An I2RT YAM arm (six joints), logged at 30 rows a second.
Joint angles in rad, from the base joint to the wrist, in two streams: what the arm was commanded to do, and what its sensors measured. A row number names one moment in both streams.
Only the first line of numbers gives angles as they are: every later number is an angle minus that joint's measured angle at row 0.
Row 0, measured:
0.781, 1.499, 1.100, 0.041, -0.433, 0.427
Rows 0 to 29, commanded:
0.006, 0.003, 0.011, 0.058, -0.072, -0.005
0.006, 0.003, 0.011, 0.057, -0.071, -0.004
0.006, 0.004, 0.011, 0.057, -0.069, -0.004
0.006, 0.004, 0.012, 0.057, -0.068, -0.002
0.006, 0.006, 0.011, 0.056, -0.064, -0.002
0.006, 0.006, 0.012, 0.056, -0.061, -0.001
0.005, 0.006, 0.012, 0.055, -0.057, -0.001
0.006, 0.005, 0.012, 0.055, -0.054, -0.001
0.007, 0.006, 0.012, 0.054, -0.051, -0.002
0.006, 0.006, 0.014, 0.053, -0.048, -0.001
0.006, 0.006, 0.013, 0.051, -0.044, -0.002
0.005, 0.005, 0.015, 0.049, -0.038, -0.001
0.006, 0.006, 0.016, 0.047, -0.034, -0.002
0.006, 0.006, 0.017, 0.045, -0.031, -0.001
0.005, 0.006, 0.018, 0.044, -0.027, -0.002
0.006, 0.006, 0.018, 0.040, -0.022, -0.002
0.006, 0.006, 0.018, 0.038, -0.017, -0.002
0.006, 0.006, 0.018, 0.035, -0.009, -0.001
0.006, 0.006, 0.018, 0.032, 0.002, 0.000
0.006, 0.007, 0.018, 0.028, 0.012, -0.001
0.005, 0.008, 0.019, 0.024, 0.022, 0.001
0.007, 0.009, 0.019, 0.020, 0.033, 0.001
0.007, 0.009, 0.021, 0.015, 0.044, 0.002
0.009, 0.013, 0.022, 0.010, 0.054, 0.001
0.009, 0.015, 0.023, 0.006, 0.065, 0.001
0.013, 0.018, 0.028, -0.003, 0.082, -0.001
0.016, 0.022, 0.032, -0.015, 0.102, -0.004
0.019, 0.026, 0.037, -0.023, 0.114, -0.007
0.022, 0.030, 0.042, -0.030, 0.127, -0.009
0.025, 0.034, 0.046, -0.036, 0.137, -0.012
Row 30, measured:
0.017, 0.028, 0.029, -0.044, 0.101, 0.005
